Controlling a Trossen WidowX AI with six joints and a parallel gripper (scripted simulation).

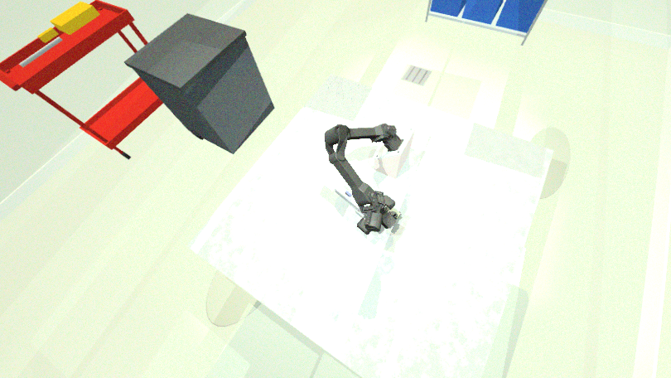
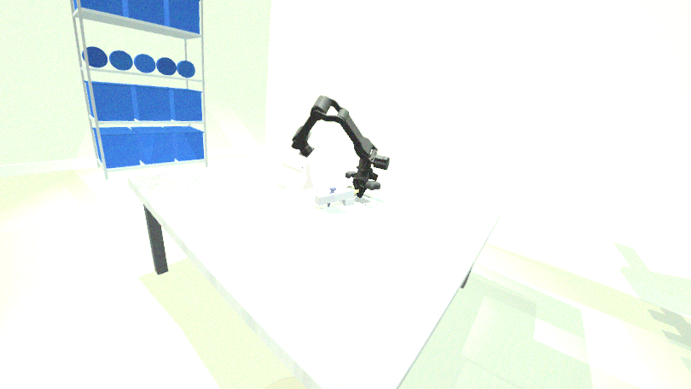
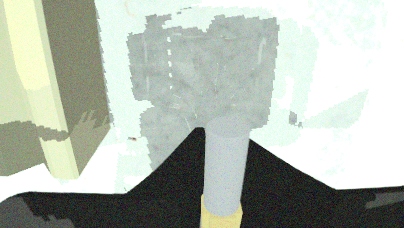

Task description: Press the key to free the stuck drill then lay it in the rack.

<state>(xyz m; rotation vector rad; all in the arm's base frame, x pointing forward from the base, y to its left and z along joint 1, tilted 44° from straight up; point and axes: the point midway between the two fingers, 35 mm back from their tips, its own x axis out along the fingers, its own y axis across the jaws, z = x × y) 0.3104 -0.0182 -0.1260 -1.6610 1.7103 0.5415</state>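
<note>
The drill lies 40 mm to the right of my gripper tip, 30 mm above it and 10 mm behind it. From my gripper tip the other things lie so: small blue key (160 mm to the right, 30 mm behind, 30 mm above); then pale holder block (140 mm to the right, 20 mm behind, 20 mm above); then olive block (70 mm behind, 40 mm to the left).
</note>
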